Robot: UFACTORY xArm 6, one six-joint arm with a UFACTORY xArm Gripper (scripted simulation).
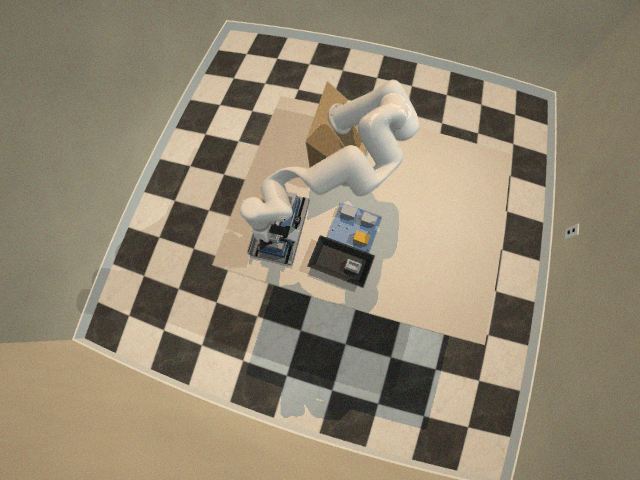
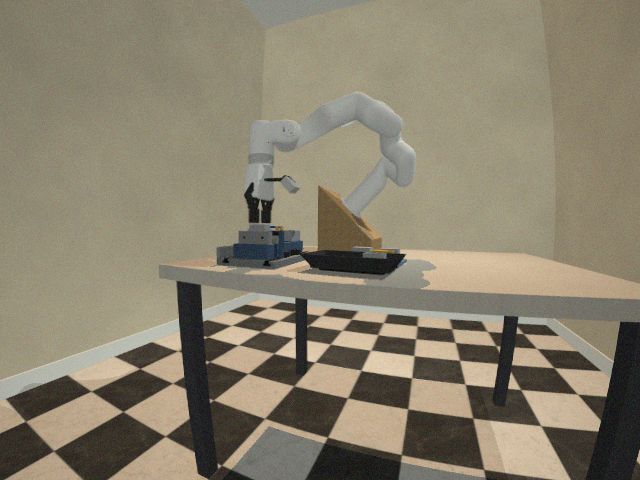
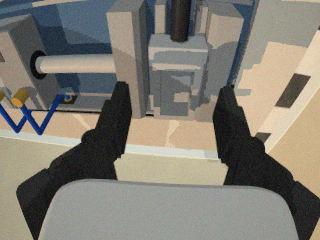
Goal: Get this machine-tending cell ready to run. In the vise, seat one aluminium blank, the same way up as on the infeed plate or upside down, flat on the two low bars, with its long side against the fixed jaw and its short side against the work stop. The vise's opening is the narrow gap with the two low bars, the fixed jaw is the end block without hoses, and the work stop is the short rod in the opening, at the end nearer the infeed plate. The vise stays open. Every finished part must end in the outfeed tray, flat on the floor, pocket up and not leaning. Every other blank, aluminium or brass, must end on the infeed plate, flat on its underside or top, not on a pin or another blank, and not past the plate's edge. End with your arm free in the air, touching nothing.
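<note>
Image 3: my gripper. Pictures show the gripper too, plus vise, push rod, fixed jaw.
</note>
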